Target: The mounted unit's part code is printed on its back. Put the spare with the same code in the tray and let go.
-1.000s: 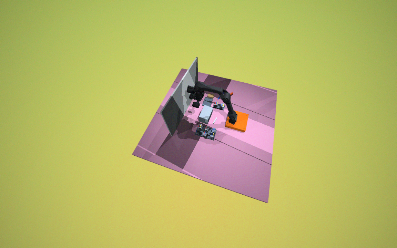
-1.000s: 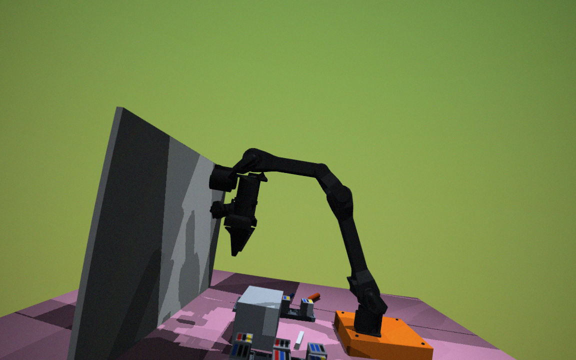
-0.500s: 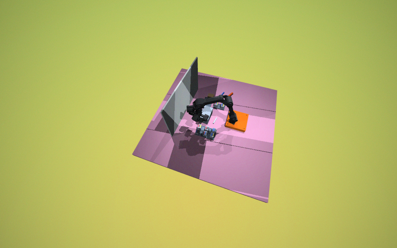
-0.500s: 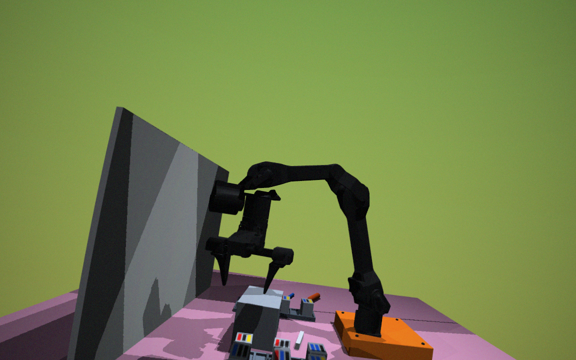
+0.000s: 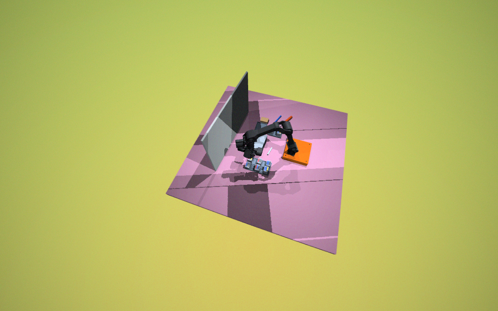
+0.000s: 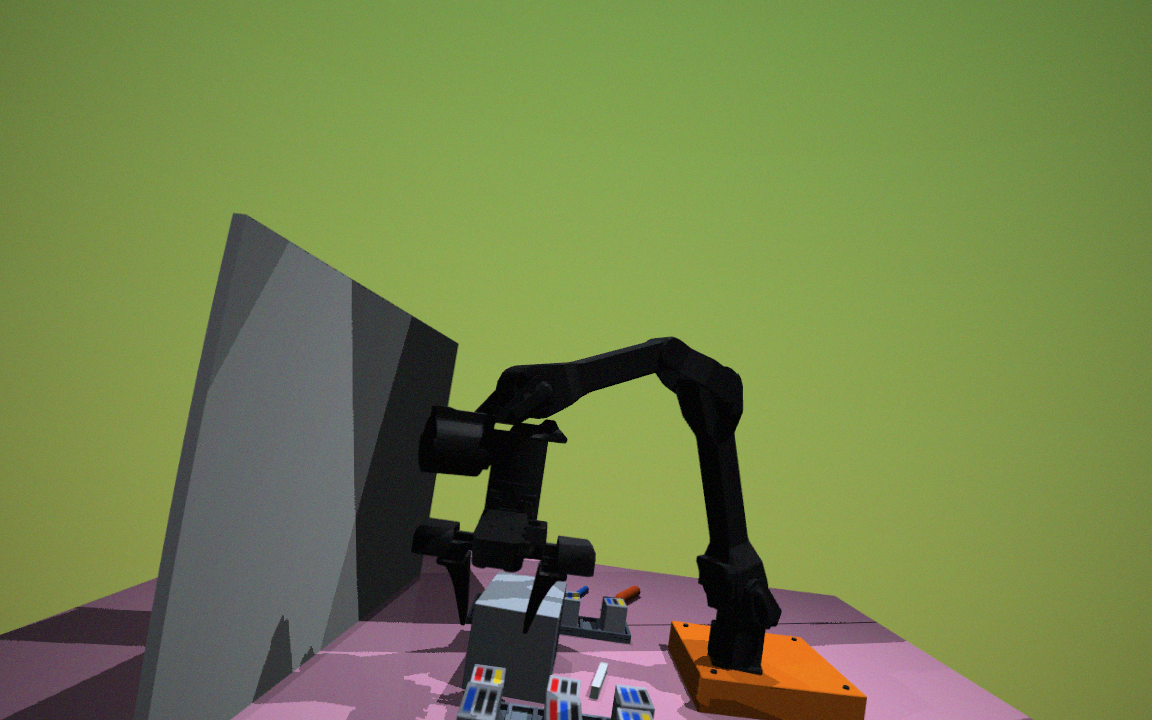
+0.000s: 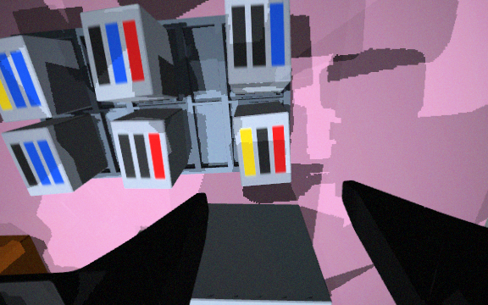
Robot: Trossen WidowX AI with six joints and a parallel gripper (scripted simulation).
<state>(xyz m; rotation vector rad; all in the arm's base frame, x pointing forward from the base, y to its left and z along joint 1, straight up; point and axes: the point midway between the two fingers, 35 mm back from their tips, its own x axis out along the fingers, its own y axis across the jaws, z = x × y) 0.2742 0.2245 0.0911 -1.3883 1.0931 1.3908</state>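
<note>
Now: gripper tip 60 mm above the grey spare block. The rest, counted from my gripper tip: grey tray: 90 mm ahead, 340 mm to the right, 100 mm below; then grey box: 10 mm ahead, 140 mm to the right, 50 mm below; then tall grey panel: 250 mm ahead, 120 mm to the right, 130 mm above.
</note>
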